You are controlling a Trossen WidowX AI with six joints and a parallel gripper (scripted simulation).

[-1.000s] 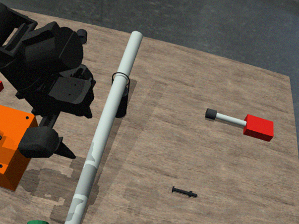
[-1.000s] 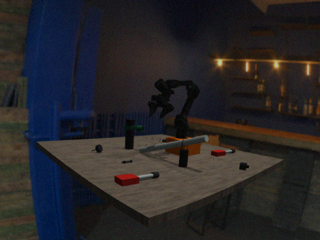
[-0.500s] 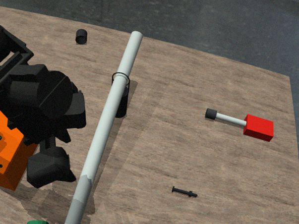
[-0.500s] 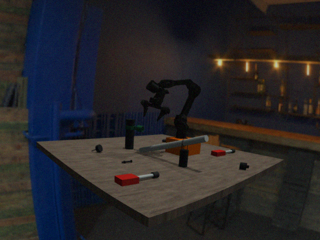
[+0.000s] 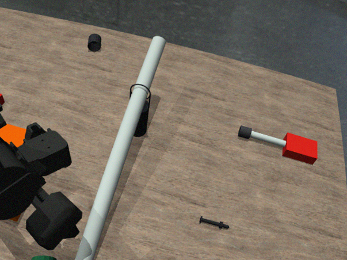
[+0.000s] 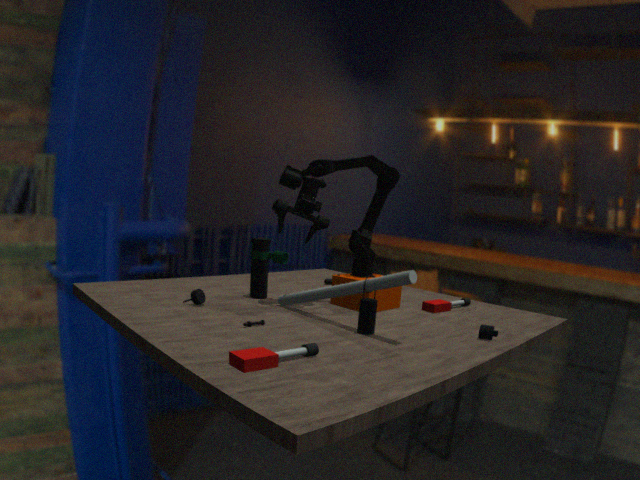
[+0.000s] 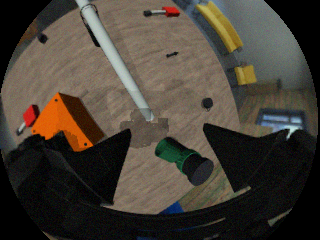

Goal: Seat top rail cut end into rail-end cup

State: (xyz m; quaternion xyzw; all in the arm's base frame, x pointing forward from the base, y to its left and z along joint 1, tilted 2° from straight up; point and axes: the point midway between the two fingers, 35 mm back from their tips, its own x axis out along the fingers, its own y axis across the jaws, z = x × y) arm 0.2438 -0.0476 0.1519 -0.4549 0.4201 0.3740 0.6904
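My gripper tip is 10 mm short of the green rail-end cup, 80 mm to the left of it and 70 mm above it. The rest, counted from my gripper tip: black bolt (220 mm ahead, 210 mm to the left, 210 mm below).
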